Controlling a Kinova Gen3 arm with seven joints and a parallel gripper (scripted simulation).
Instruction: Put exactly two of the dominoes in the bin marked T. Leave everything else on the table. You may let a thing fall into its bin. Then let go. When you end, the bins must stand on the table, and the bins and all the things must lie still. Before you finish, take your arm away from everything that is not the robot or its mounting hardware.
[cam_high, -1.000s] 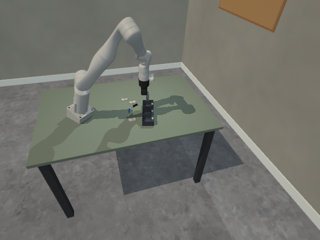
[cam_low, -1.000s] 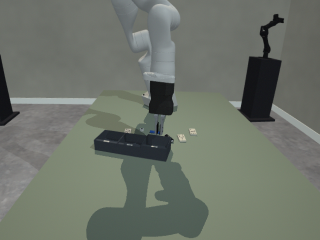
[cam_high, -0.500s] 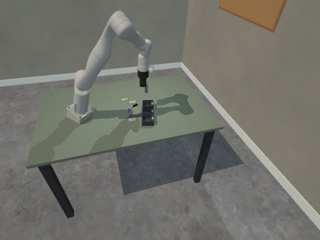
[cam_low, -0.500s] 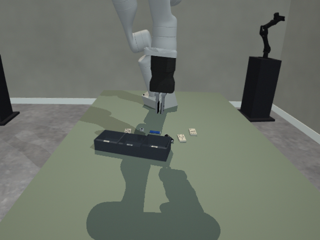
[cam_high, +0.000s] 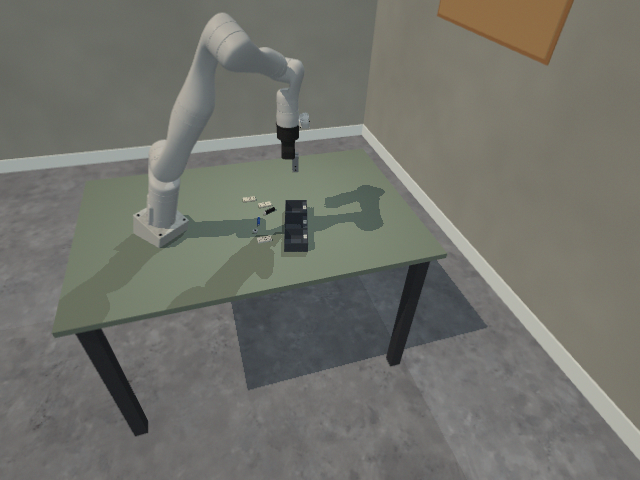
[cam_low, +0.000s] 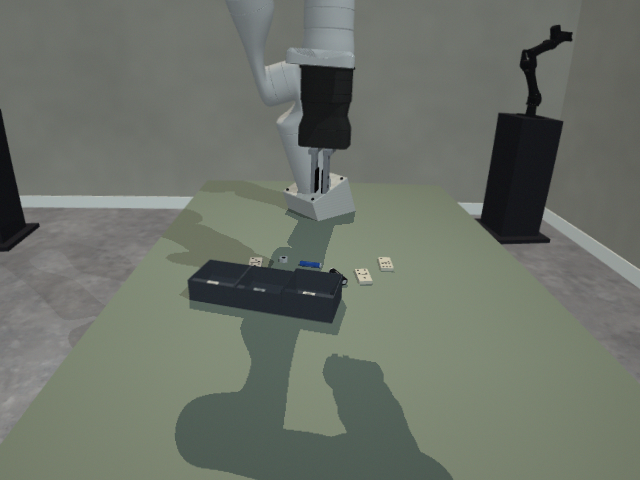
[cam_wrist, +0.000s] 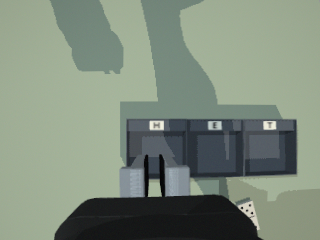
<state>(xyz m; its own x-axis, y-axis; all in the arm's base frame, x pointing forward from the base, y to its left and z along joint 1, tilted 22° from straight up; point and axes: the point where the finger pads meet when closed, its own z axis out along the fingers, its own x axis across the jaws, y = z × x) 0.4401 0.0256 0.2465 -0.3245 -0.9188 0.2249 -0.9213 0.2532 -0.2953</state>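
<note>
Right now the black cylinder is 21 cm below my hand, 9 cm behind it and 5 cm to the left of it. The rest, counted from my hand: blue cylinder (21 cm below, 15 cm behind, 1 cm to the left); dark three-part bin (20 cm below, 8 cm to the right, 3 cm behind); small grey nut (22 cm below, 18 cm behind, 5 cm to the right).
</note>
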